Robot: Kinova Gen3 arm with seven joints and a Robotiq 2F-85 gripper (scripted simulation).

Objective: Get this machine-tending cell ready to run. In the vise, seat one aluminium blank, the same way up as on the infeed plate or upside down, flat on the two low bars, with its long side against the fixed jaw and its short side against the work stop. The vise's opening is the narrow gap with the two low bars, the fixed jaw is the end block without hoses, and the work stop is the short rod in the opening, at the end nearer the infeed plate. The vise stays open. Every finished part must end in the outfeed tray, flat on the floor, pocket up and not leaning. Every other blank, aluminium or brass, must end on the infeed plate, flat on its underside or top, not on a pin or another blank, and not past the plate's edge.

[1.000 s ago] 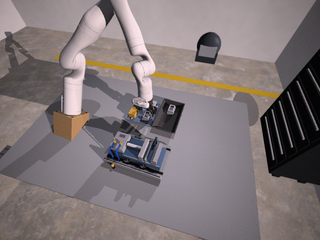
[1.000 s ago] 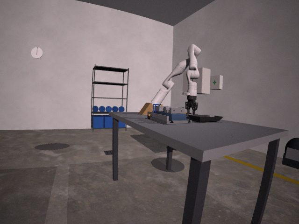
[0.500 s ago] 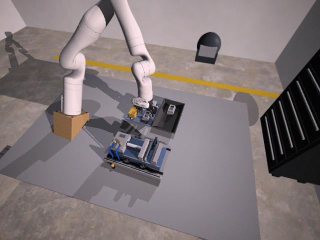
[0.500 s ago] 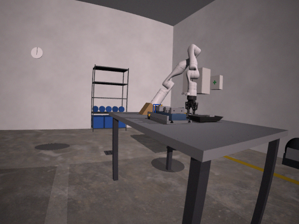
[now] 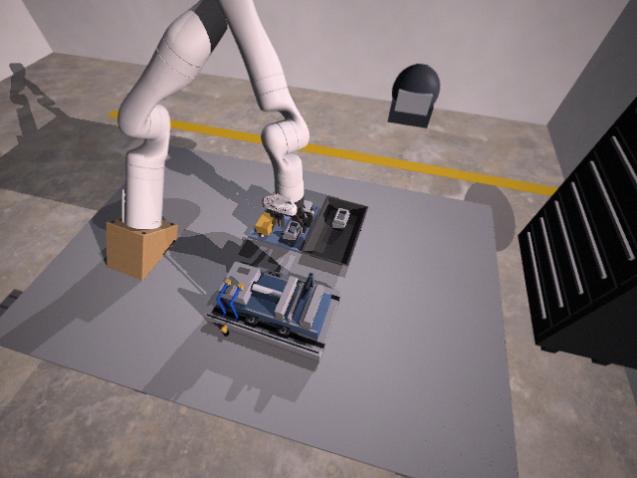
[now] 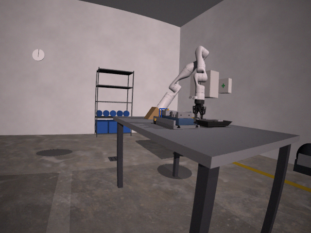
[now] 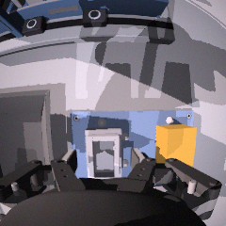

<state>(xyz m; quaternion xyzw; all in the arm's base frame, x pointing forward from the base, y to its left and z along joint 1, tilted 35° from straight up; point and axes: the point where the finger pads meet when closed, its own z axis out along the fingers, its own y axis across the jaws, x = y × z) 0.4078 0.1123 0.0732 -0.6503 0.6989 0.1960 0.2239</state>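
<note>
My gripper is now 9 cm past the brass blank and 2 cm above it. Round my hand: vise rail (33 cm to the right, 3 cm ahead, 1 cm below); hose block (23 cm to the right, 6 cm behind, 3 cm above); vise (24 cm to the right, 4 cm ahead, 1 cm below).
</note>
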